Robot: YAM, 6 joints.
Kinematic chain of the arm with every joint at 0, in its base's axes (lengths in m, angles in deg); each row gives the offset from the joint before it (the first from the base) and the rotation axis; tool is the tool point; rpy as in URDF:
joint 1: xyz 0 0 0.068 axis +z
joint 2: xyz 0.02 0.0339 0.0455 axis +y
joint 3: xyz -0.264 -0.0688 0 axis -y
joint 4: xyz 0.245 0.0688 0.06 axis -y
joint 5: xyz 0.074 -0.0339 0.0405 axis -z
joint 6: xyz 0.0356 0 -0.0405 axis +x
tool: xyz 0 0 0 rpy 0 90 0
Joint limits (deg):
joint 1: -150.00..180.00
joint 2: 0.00..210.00
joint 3: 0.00..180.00
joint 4: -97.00..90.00
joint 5: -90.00..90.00
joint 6: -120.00..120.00
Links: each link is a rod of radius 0.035 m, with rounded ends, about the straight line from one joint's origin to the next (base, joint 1, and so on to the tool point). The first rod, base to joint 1, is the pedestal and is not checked.
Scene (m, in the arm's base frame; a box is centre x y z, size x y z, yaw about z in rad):
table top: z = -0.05
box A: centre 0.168 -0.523 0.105 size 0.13 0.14 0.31 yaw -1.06
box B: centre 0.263 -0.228 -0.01 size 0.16 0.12 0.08 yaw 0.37
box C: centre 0.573 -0.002 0 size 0.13 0.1 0.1 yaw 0.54
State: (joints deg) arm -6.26 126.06 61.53 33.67 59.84 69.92
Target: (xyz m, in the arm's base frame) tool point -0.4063 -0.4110 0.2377
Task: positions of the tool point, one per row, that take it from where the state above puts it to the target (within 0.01 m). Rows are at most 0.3 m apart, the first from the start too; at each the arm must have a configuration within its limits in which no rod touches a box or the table.
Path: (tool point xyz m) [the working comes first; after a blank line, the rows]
Joints at the target: -132.03 143.92 119.30 34.19 48.49 69.92
Straight joint move there: touches box A.

1: 0.4296 -0.1713 0.1784
2: 0.4014 -0.2633 0.2851
3: 0.3287 -0.3292 0.3947
4: 0.2272 -0.3519 0.4968
5: 0.1197 -0.3240 0.5822
6: 0.0292 -0.2497 0.6438
7: -0.0258 -0.1439 0.6767
8: -0.1042 -0.3296 0.6016
9: -0.2549 -0.4321 0.4458
10: -0.4063 -0.4110 0.2377

